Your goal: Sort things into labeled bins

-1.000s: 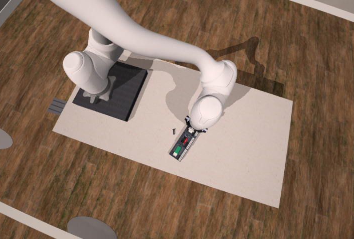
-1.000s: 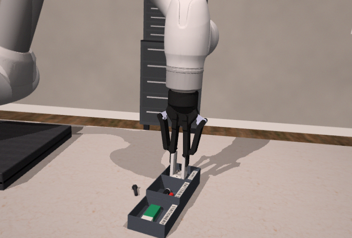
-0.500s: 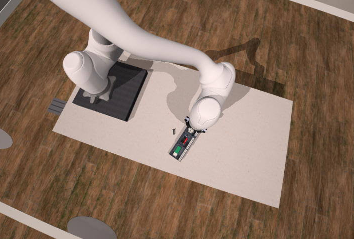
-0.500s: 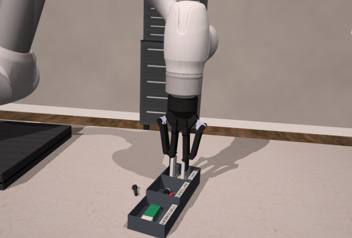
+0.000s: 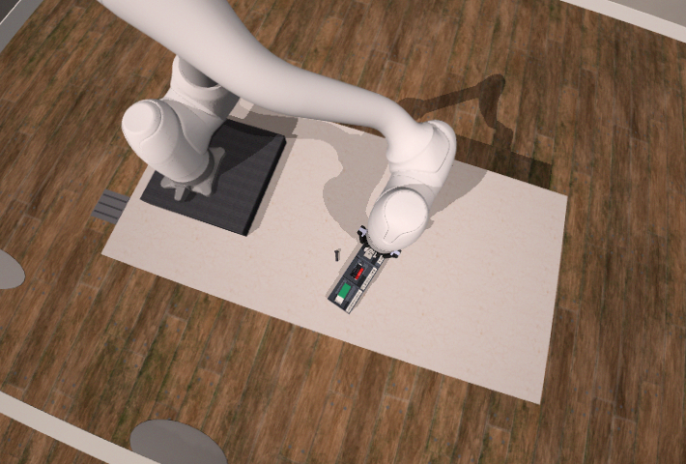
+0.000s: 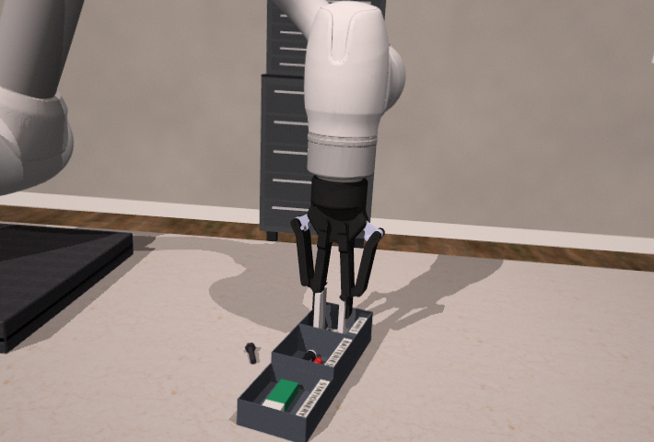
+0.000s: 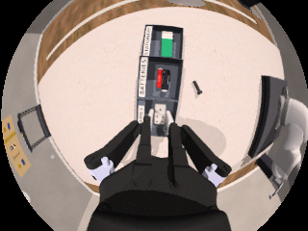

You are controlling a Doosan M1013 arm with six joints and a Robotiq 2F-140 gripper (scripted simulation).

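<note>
Right now the white domino is 4 cm below my hand. Round my hand: red cylinder: 8 cm to the right, 4 cm below, 3 cm behind; small black piece: 11 cm behind, 4 cm below, 3 cm to the right; black battery: 7 cm to the right, 4 cm below, 4 cm behind.
</note>
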